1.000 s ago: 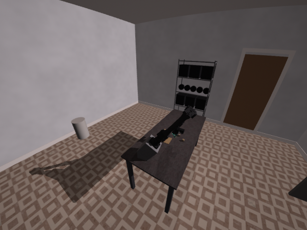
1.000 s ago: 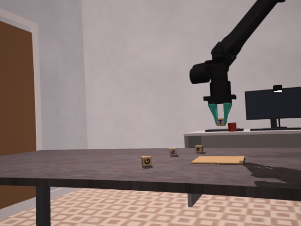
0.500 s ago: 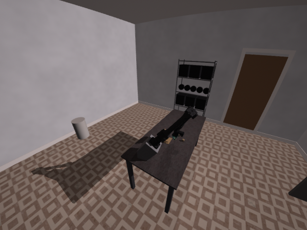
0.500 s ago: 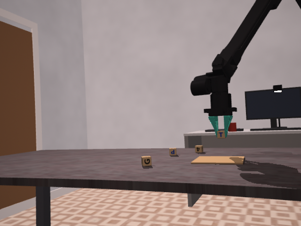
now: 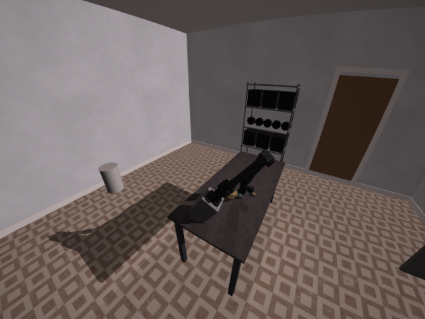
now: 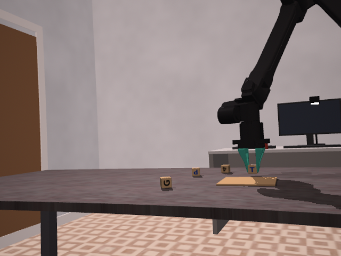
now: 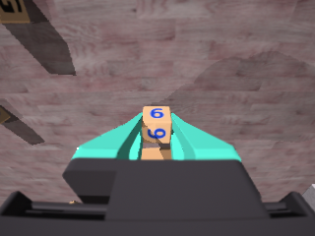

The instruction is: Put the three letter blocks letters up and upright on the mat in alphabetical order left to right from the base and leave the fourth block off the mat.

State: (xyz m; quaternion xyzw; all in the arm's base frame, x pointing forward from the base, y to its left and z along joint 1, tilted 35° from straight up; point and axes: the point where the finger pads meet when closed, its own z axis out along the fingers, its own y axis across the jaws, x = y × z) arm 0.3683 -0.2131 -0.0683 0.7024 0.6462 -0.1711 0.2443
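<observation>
Now: the block right at my hand. Round my hand: mat 10 mm ahead, 130 mm to the left, 20 mm below.
</observation>
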